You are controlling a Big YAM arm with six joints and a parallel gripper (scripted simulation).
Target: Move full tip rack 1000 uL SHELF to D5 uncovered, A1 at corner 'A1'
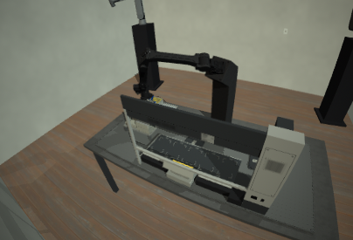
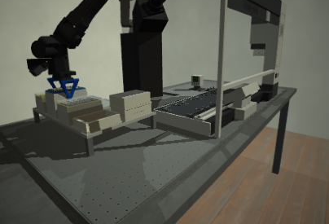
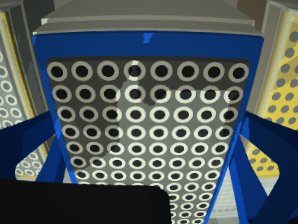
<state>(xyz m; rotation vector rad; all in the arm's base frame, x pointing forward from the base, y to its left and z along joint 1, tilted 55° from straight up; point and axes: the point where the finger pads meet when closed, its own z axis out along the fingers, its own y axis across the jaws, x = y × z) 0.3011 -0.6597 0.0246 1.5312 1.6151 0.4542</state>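
Right now my hand is 70 mm short of the labware shelf, 70 mm above it and 60 mm to the right of it. The rest, counted from my hand: shelf label 220 mm to the left, 130 mm below, 90 mm ahead; then pale block 250 mm ahead, 100 mm to the left, 10 mm below; then tip rack 20 mm to the left.
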